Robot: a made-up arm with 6 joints.
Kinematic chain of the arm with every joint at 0, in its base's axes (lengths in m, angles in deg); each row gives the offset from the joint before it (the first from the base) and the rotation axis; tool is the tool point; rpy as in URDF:
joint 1: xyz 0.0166 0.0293 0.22 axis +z
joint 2: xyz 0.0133 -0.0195 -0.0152 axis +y
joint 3: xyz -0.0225 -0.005 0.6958 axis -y
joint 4: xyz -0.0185 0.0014 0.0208 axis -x
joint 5: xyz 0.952 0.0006 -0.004 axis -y
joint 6: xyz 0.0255 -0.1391 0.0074 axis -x
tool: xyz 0.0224 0.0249 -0.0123 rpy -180 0 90
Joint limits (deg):
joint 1: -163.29..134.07
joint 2: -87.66..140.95
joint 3: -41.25..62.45
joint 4: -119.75..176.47
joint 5: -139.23..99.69
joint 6: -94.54..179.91
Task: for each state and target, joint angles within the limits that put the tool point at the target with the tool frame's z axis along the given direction. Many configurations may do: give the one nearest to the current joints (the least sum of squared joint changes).
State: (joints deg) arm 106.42 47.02 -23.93 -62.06 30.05 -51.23
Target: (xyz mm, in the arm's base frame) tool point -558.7 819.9 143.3 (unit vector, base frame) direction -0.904 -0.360 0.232
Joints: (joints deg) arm 131.93 25.11 -16.72 -59.96 9.20 -53.18
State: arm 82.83 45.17 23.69 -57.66 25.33 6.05
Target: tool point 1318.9 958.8 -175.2 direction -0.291 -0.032 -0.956
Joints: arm 40.38 88.42 62.45 -6.97 11.60 -2.62
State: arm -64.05 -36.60 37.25 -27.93 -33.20 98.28
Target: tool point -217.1 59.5 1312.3 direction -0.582 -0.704 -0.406
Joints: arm -49.39 -64.93 -0.55 -5.52 -52.68 67.92
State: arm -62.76 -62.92 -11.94 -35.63 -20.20 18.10
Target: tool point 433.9 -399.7 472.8 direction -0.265 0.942 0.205
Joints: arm -42.02 -24.69 -40.45 -60.07 -61.30 -13.70
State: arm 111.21 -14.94 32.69 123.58 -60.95 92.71
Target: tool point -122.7 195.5 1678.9 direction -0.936 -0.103 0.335
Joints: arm 101.07 -22.86 30.45 156.89 -52.50 113.46
